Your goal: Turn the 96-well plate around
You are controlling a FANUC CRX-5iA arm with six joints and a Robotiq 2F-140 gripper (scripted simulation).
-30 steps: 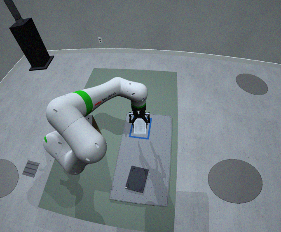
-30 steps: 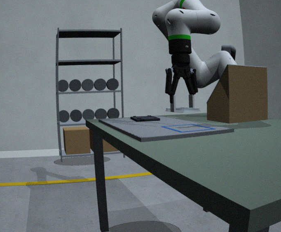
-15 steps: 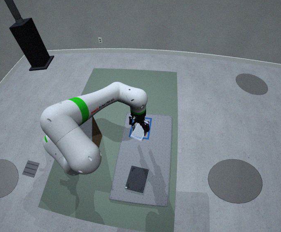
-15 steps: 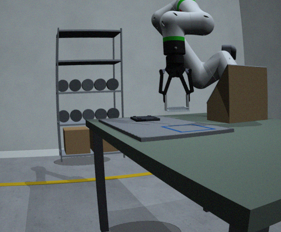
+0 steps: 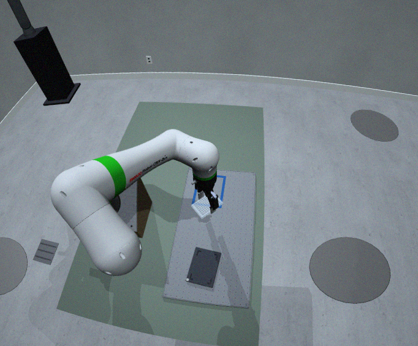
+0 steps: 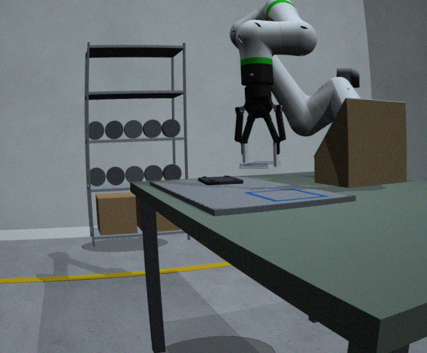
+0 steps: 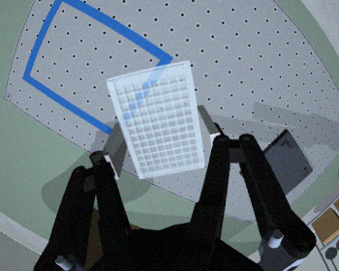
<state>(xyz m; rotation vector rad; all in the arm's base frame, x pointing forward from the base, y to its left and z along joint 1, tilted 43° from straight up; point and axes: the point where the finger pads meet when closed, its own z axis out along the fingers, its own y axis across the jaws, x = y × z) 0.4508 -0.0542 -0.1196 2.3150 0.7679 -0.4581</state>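
Now: the dark plate nest N1 10 mm behind my hand, 280 mm to the right of it and 90 mm below it. The rest, counted from my hand: white 96-well plate (20 mm below); white mark (80 mm behind, 340 mm to the right, 80 mm below).
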